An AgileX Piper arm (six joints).
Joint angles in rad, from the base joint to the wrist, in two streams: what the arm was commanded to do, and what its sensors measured. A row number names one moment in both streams.
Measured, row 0:
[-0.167 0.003 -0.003 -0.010 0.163 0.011]
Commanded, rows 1 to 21:
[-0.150 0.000 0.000 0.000 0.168 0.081]
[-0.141 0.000 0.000 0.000 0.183 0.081]
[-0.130 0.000 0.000 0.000 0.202 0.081]
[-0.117 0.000 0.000 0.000 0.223 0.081]
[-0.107 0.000 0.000 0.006 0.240 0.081]
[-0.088 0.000 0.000 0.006 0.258 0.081]
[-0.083 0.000 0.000 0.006 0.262 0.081]
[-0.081 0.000 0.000 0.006 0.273 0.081]
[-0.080 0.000 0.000 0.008 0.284 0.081]
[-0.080 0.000 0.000 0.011 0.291 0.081]
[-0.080 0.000 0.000 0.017 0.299 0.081]
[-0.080 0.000 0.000 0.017 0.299 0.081]
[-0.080 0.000 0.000 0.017 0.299 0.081]
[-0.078 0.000 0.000 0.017 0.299 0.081]
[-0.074 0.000 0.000 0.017 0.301 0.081]
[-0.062 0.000 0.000 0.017 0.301 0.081]
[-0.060 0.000 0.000 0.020 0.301 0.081]
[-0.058 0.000 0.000 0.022 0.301 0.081]
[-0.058 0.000 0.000 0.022 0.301 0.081]
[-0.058 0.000 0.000 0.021 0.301 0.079]
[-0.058 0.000 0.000 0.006 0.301 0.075]
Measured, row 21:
[-0.060 0.003 -0.003 0.019 0.304 0.078]
